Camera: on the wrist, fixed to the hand. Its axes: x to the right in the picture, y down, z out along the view.
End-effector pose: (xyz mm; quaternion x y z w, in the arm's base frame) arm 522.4 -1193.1 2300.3 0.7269 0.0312 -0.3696 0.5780
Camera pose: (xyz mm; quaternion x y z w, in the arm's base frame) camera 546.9 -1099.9 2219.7 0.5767 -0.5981 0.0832 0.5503
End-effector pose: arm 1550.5 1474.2 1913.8 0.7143 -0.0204 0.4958 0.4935
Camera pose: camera 1548.4 1594.6 1878.2 -0.5961 0.4859 -0.6278 0.1200
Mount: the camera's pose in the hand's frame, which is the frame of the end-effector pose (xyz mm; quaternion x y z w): 28.4 -85.0 -88.0 0.1518 -0.0893 0.7042 0.6878
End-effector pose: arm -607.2 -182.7 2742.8 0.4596 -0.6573 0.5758 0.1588
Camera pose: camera -583.5 -107.9 2840.9 0.0712 0.7025 -0.5666 0.4247
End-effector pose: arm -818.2 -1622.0 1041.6 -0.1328 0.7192 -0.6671 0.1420
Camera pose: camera -877.9 -1558.0 1131.7 0.3771 0.4742 -0.4561 0.6518
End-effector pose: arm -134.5 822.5 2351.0 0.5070 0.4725 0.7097 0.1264
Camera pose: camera -246.7 837.8 2296.7 -0.7640 -0.0644 -0.4602 0.4476
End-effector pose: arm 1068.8 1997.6 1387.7 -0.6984 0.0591 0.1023 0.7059
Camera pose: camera 1120.9 1911.2 1462.5 -0.3225 0.4850 0.6209 0.5248
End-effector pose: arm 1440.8 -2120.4 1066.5 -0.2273 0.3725 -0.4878 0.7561
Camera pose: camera 1330.4 -2180.2 1062.4 0.1772 0.2747 0.1607 0.9313
